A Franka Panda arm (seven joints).
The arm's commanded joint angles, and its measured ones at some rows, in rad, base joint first. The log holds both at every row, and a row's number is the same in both.
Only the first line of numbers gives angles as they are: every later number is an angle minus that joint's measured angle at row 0.
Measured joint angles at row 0:
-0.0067 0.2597 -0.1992 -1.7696 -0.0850 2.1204 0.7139
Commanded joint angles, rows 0 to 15:
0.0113 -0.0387 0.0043 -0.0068 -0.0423 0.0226 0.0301
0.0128 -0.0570 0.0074 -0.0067 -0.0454 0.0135 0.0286
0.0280 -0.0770 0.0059 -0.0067 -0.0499 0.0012 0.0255
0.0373 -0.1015 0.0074 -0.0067 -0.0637 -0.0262 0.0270
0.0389 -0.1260 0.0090 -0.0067 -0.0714 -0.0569 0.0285
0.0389 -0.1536 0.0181 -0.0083 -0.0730 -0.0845 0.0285
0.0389 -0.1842 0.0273 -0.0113 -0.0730 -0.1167 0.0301
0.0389 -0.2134 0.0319 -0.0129 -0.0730 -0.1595 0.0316
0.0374 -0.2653 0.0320 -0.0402 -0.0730 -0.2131 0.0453
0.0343 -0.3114 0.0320 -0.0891 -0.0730 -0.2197 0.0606
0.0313 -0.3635 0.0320 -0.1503 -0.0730 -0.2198 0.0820
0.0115 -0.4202 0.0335 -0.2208 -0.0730 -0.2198 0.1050
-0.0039 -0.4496 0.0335 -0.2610 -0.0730 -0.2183 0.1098
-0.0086 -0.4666 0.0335 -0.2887 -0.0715 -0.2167 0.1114
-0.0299 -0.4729 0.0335 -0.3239 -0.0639 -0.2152 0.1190
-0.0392 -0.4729 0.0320 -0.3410 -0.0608 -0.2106 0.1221
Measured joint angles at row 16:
-0.0018 -0.4237 0.0200 -0.2375 -0.0480 -0.2326 0.0851
